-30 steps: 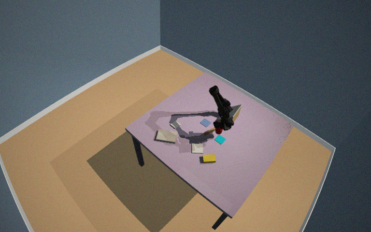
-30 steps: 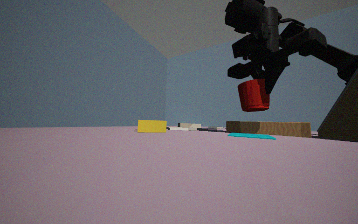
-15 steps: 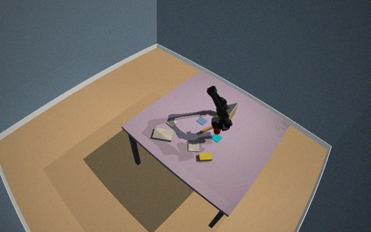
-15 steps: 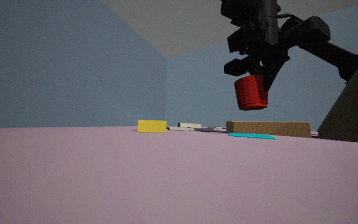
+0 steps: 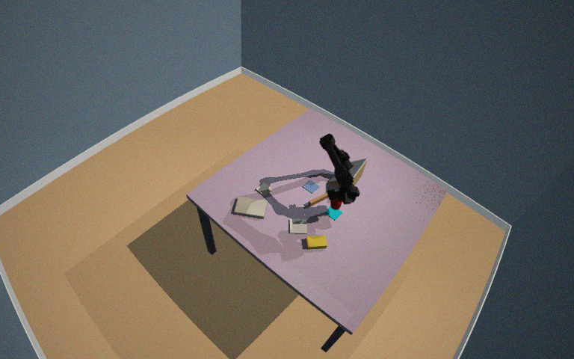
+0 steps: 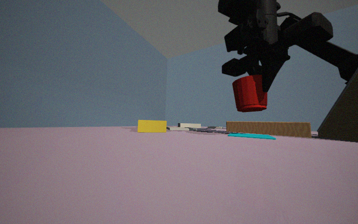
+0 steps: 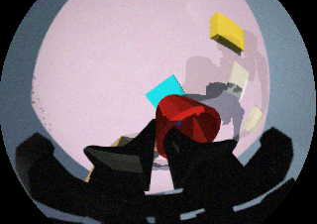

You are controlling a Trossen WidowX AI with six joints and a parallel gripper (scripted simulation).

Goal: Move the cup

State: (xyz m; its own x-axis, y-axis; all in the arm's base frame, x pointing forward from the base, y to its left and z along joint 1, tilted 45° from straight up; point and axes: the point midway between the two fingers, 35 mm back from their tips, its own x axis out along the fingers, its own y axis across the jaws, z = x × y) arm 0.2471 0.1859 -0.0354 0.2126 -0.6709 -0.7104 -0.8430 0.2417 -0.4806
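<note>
Now: gripper tip 3 cm short of the cyan pad, 1 cm to the left of it and 11 cm above it. The rest, counted from my gripper tip: low wooden bar 1 cm ahead, 13 cm to the right, 9 cm below; pale blue pad 1 cm behind, 25 cm to the right, 11 cm below; red cup 3 cm ahead, 2 cm to the right.
</note>
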